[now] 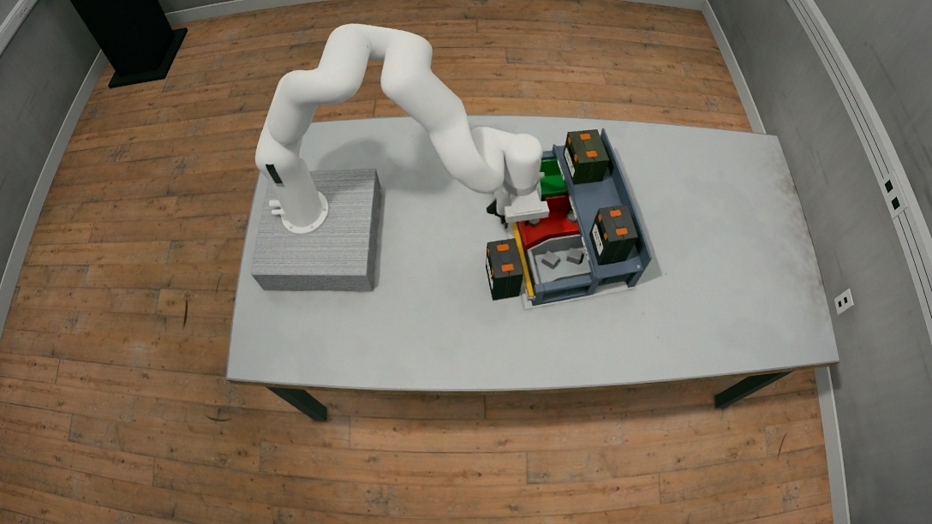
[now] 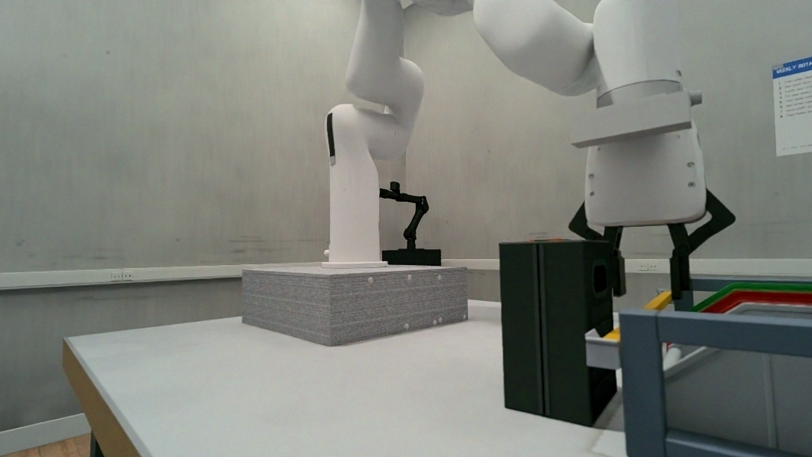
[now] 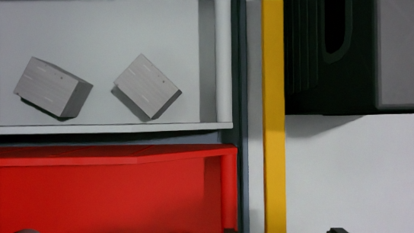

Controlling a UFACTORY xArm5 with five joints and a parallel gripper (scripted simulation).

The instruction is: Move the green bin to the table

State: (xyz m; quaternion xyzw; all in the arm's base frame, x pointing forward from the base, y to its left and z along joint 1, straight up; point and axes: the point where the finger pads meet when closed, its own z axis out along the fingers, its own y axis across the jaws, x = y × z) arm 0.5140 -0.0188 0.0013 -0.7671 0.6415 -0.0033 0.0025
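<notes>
Right now the yellow bar is 3 cm below my hand. The rest, counted from my hand: blue-grey shelf: 13 cm ahead, 3 cm below, 2 cm to the left; then black case: 12 cm to the right, 3 cm below, 3 cm behind; then red bin: 10 cm ahead, 5 cm below, 2 cm to the left.
</notes>
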